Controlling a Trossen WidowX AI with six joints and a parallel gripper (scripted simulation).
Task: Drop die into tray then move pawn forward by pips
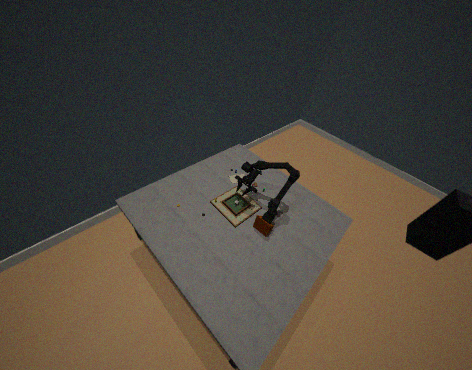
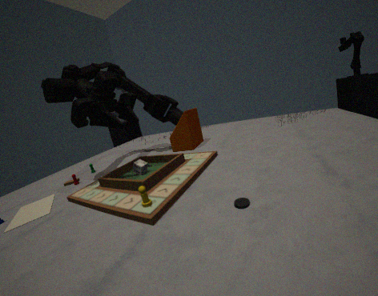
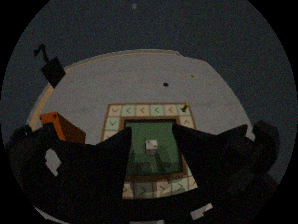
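Right now the yellow pawn is 13 cm ahead of my gripper tip, 9 cm to the left of it and 11 cm below it. Round my gripper tip: red pawn 3 cm ahead, 26 cm to the right, 12 cm below; then green tray floor 13 cm below; then die 1 cm to the right, 11 cm below.
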